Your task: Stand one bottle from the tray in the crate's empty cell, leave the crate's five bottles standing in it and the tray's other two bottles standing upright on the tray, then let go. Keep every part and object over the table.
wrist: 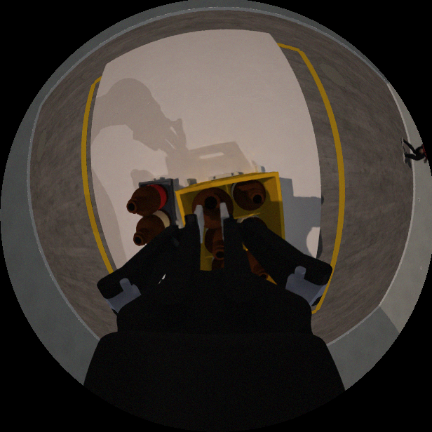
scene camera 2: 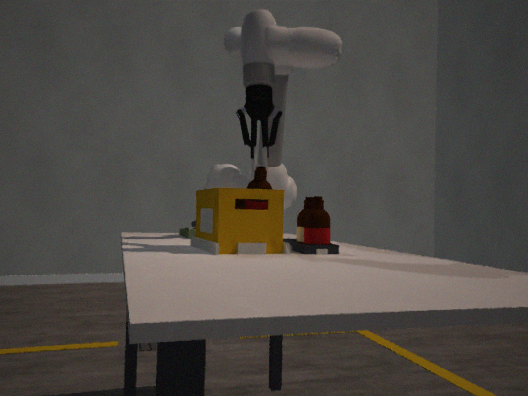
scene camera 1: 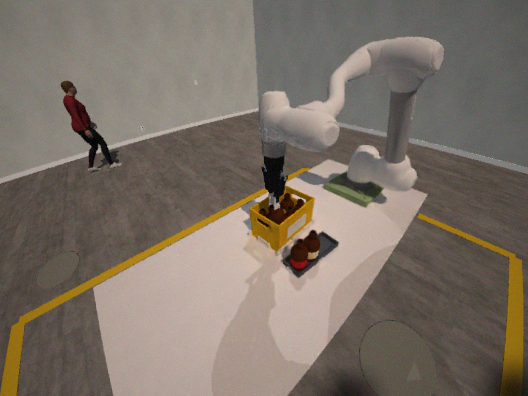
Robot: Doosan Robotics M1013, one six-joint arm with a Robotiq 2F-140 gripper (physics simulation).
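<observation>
My gripper is shut on the neck of an upright brown bottle. This bottle is partly inside the near corner cell of the yellow crate, on the tray side, its shoulder showing above the rim in scene camera 2. Other brown bottles stand in the crate, partly hidden by the fingers and walls. A red-label bottle and a cream-label bottle stand upright on the dark tray.
The tray lies beside the crate on the white table. The arm's green base plate is at the table's far end. A person in red is on the floor beyond the yellow floor line.
</observation>
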